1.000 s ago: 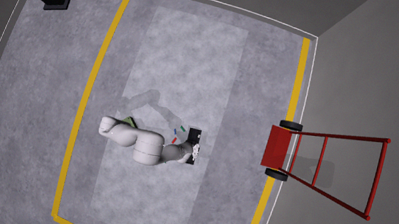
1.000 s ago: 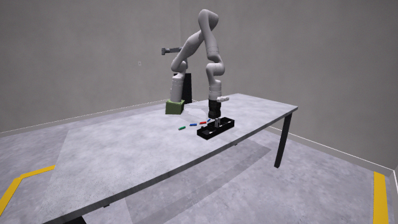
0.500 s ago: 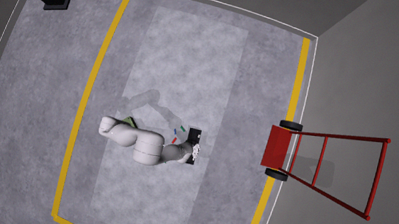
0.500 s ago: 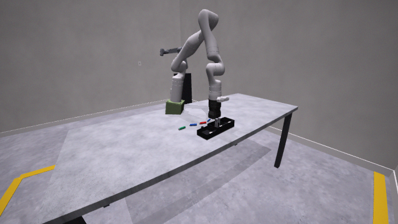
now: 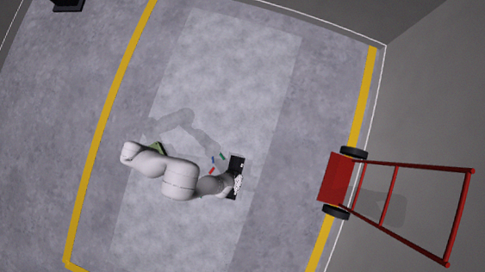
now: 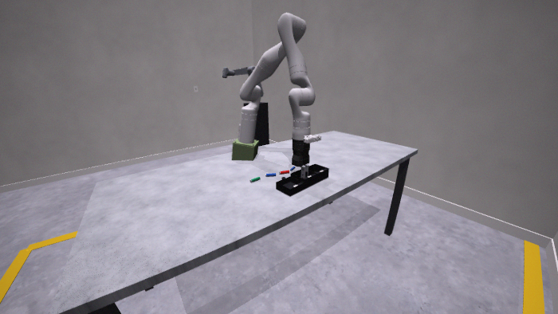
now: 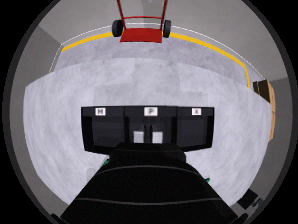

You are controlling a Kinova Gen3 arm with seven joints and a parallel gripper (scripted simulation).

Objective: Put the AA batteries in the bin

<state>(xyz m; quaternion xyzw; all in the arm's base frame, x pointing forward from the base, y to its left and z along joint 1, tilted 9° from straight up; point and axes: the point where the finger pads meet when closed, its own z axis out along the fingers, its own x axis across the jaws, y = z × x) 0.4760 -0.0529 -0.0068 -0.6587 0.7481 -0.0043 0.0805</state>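
Right now the black bin is 1 cm below my hand. Also, from my hand: small dark thing 9 cm behind, 3 cm to the right, 3 cm below; red battery 13 cm behind, 3 cm below, 1 cm to the left.
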